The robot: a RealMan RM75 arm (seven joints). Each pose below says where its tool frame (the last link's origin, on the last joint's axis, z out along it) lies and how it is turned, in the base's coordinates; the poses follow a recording.
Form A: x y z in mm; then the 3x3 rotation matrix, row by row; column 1 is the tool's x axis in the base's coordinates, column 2 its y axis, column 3 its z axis. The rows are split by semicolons.
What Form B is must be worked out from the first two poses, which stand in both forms.
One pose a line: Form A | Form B
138, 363, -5; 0.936, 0.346, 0.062; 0.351, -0.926, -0.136; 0.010, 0.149, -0.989 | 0.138, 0.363, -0.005; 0.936, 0.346, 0.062; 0.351, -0.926, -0.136; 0.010, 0.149, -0.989
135, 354, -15; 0.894, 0.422, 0.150; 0.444, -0.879, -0.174; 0.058, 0.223, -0.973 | 0.135, 0.354, -0.015; 0.894, 0.422, 0.150; 0.444, -0.879, -0.174; 0.058, 0.223, -0.973
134, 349, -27; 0.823, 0.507, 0.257; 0.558, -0.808, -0.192; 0.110, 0.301, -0.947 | 0.134, 0.349, -0.027; 0.823, 0.507, 0.257; 0.558, -0.808, -0.192; 0.110, 0.301, -0.947
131, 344, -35; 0.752, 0.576, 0.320; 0.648, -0.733, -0.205; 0.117, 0.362, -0.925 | 0.131, 0.344, -0.035; 0.752, 0.576, 0.320; 0.648, -0.733, -0.205; 0.117, 0.362, -0.925
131, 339, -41; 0.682, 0.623, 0.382; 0.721, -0.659, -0.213; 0.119, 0.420, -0.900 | 0.131, 0.339, -0.041; 0.682, 0.623, 0.382; 0.721, -0.659, -0.213; 0.119, 0.420, -0.900
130, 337, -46; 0.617, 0.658, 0.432; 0.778, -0.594, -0.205; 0.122, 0.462, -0.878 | 0.130, 0.337, -0.046; 0.617, 0.658, 0.432; 0.778, -0.594, -0.205; 0.122, 0.462, -0.878
